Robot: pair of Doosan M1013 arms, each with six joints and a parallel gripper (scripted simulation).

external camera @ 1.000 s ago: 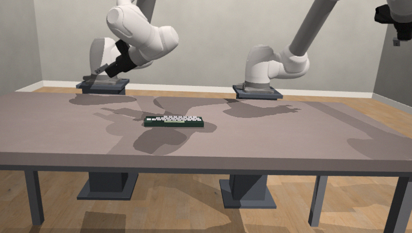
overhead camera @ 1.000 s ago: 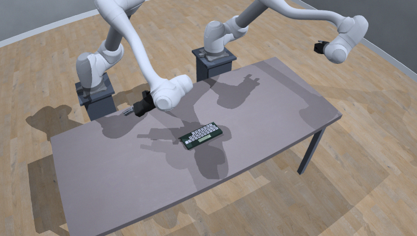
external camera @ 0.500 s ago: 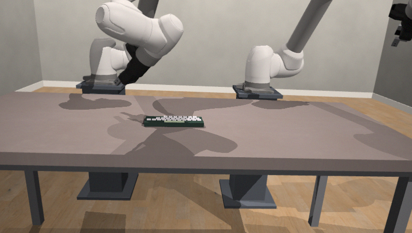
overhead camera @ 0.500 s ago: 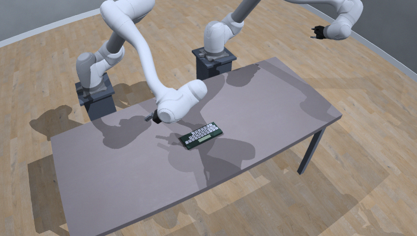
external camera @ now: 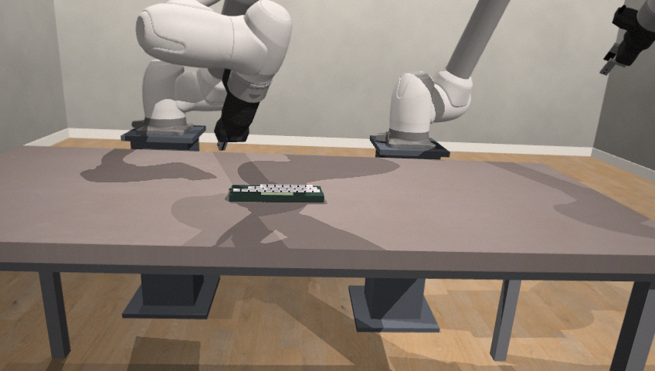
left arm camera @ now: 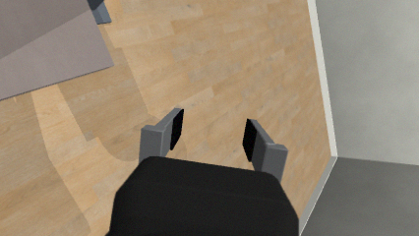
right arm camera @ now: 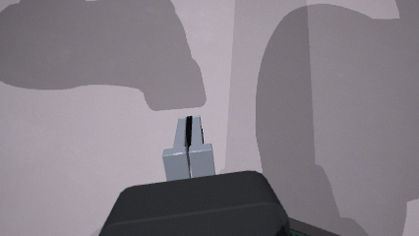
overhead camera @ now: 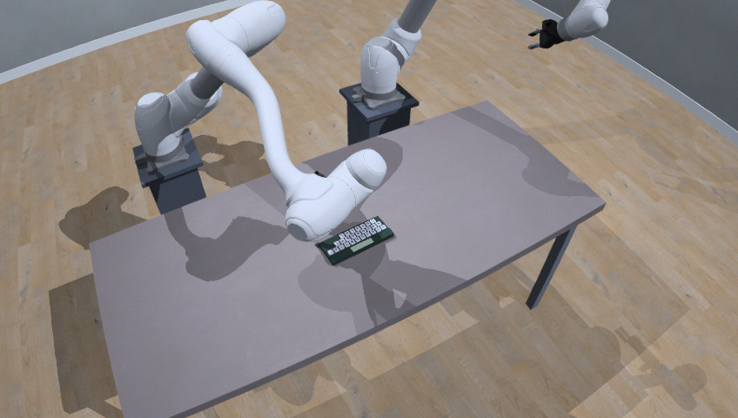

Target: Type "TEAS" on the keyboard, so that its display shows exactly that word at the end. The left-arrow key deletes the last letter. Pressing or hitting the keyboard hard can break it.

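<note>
My right gripper is now 9 cm short of the left-arrow key, 5 cm to the right of it and 10 cm above it.
</note>
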